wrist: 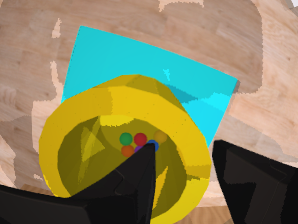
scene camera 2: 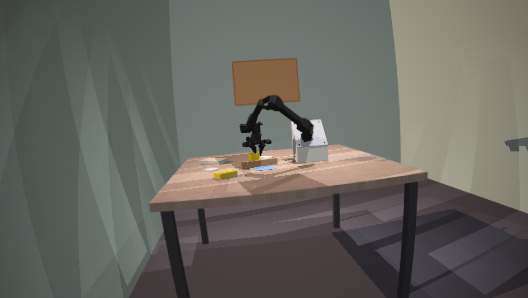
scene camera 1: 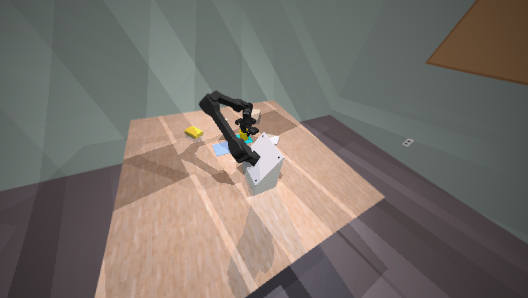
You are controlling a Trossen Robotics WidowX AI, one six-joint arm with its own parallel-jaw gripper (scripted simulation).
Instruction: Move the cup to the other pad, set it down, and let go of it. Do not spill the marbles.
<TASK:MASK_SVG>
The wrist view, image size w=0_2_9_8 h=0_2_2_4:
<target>my gripper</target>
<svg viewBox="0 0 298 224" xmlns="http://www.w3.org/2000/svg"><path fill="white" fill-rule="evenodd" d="M154 143L146 143L144 147L138 149L128 160L122 161L120 167L109 172L108 176L104 176L101 180L96 181L96 183L86 186L85 189L73 194L73 196L51 196L51 194L27 192L27 190L11 188L11 186L0 184L0 224L150 224L154 190L156 190ZM214 140L212 149L214 169L216 169L218 184L221 186L222 194L225 196L223 198L226 200L225 202L230 210L230 217L234 224L298 224L298 168L291 167L291 165L286 165L285 163L279 163L279 161L261 156L259 153L247 151L247 149L237 147L233 143Z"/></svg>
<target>yellow cup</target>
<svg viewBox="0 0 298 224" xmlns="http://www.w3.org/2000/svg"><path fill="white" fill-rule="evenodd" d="M65 99L45 121L39 139L41 172L45 183L55 196L73 196L86 186L108 176L109 172L120 167L122 161L128 160L129 157L121 155L121 148L124 147L120 143L121 133L132 133L133 141L130 145L136 149L136 133L144 133L149 141L154 139L154 133L161 131L166 133L164 143L158 143L158 149L154 152L156 190L150 224L174 224L200 204L206 189L209 188L212 171L208 145L196 121L192 120L168 87L153 77L137 73L113 77L105 83L94 85Z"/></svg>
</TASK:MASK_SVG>
